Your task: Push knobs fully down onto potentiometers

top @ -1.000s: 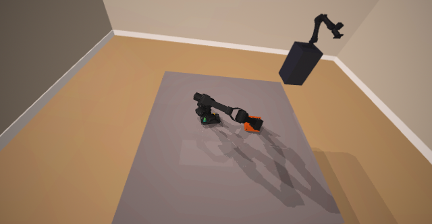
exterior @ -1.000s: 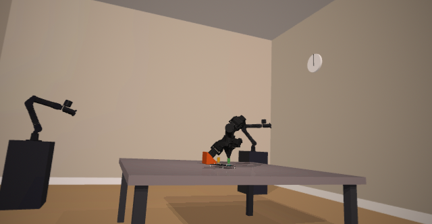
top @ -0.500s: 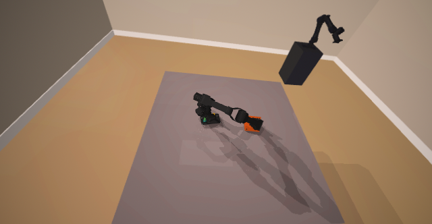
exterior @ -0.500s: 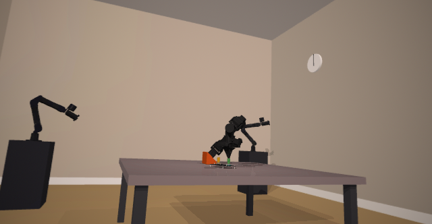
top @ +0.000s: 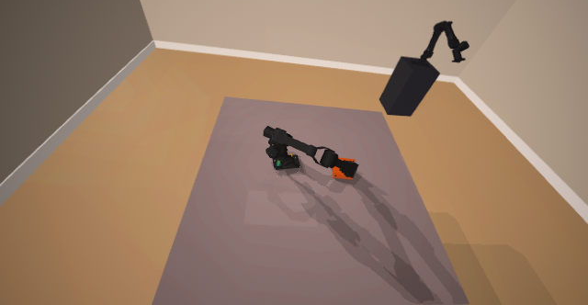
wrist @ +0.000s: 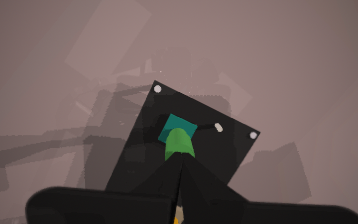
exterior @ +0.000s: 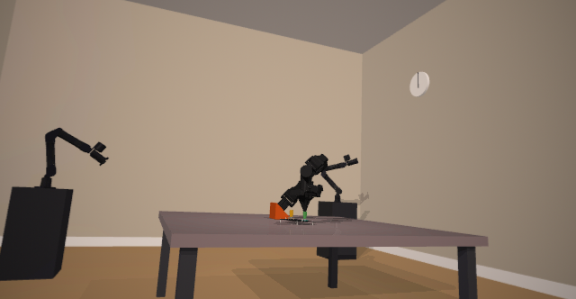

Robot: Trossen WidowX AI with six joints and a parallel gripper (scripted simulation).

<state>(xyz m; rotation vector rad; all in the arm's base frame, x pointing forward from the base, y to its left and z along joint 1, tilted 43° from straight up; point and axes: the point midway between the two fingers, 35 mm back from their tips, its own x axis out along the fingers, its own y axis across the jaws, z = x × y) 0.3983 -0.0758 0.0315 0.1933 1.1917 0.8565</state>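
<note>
The green knob is 20 mm below my gripper tip. From my gripper tip the other things lie so: orange knob (70 mm behind, 40 mm to the right, 20 mm below).
</note>
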